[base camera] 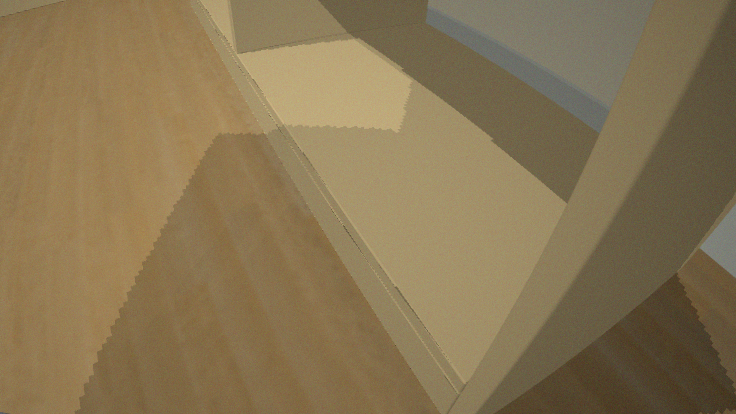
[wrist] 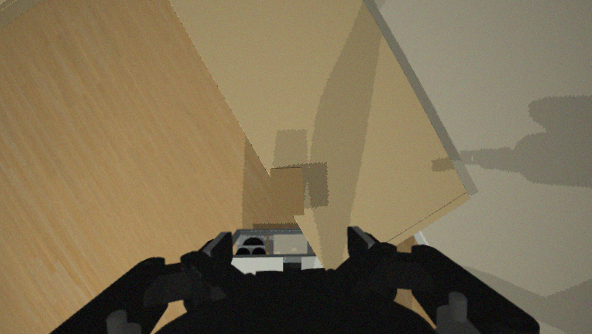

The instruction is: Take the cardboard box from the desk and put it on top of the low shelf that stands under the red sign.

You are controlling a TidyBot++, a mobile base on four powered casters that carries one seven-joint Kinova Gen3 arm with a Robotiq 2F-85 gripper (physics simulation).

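Places are measured from the arm's base along level axes (x up, y left, z back), in metres.
Pixels of known places: gripper, fingertip midpoint: (wrist: 290,242).
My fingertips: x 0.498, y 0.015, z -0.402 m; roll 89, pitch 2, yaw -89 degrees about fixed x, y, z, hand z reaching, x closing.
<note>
Behind a point stands the place of what it marks.
The cardboard box (wrist: 287,191) @(x 0.263, y 0.017, z -0.407 m) is a small brown block in the lower middle of the wrist view. It is at the left edge of the low shelf's pale top (wrist: 270,65) @(x 0.213, y 0.053, z -0.666 m), and it covers part of that edge. How much of its base rests on the top cannot be told. In the base camera view the shelf shows close up, with its bottom board (base camera: 411,205) @(x -0.318, y -0.043, z -0.384 m) and a slanting side panel (base camera: 612,216) @(x -0.138, y -0.083, z -0.196 m). My gripper (wrist: 290,242) @(x 0.498, y 0.015, z -0.402 m) is open and empty, apart from the box, which lies just beyond the fingertips in the view. The red sign does not show.
The wooden floor (base camera: 154,231) @(x -0.396, y 0.246, z -0.402 m) (wrist: 110,125) @(x -0.396, y 0.911, z -0.648 m) lies left of the shelf. A pale wall (base camera: 540,46) @(x -0.280, y -0.270, z -0.730 m) with a blue-grey skirting board (base camera: 524,66) @(x -0.319, y -0.253, z -0.732 m) stands behind it. Part of the robot's base (wrist: 292,245) @(x -0.307, y -0.009, z -0.070 m) shows between the fingers. Shadows cross the shelf top.
</note>
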